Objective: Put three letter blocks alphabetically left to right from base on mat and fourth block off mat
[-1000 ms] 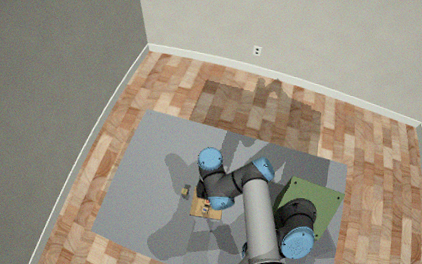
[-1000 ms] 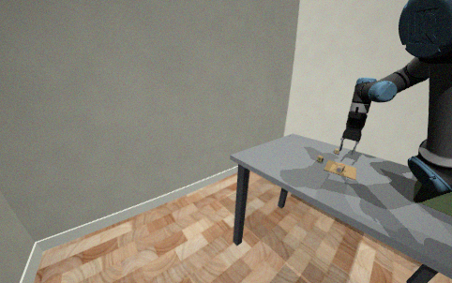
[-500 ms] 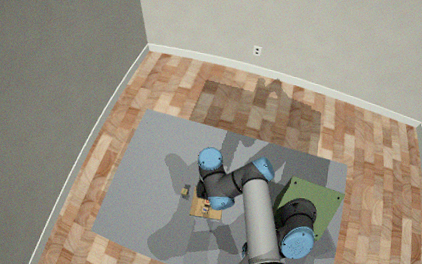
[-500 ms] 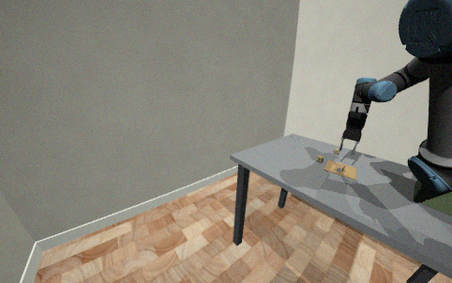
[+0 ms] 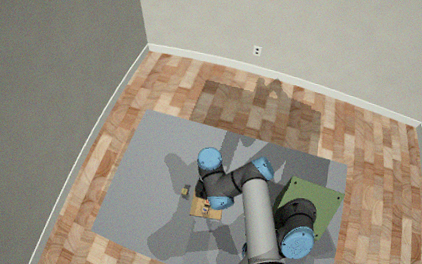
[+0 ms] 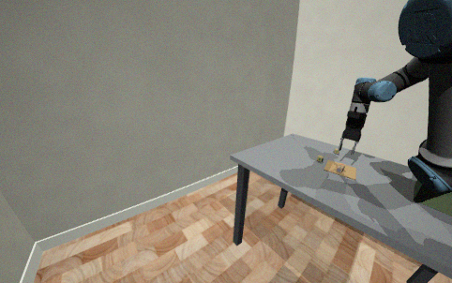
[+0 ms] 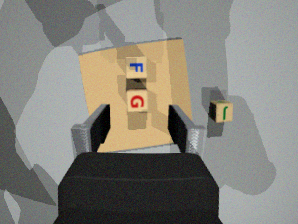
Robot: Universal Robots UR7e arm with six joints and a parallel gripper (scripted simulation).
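Now: hand 110 mm short of the block and 100 mm above it. Also, from my hand: mat 110 mm below.
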